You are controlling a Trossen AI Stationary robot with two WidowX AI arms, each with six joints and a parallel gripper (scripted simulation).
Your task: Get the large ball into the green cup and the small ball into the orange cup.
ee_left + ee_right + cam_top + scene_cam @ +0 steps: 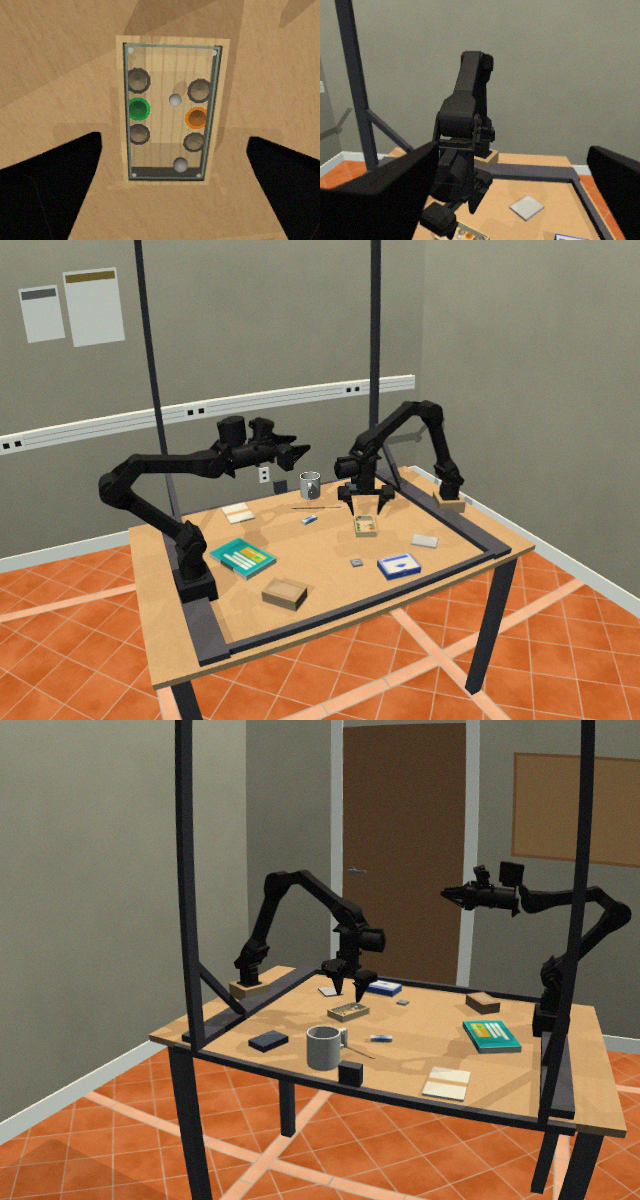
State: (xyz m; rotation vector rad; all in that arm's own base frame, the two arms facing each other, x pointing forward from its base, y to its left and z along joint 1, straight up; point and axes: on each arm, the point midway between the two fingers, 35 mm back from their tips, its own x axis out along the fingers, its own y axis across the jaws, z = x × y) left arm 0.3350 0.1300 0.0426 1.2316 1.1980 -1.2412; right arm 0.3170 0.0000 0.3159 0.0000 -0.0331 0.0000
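My left gripper is now 80 mm above the covered wooden puzzle. From my left hand the other things lie so: notepad (340 mm to the right, 330 mm behind, 80 mm below); grey square (150 mm ahead, 140 mm to the right, 90 mm below).
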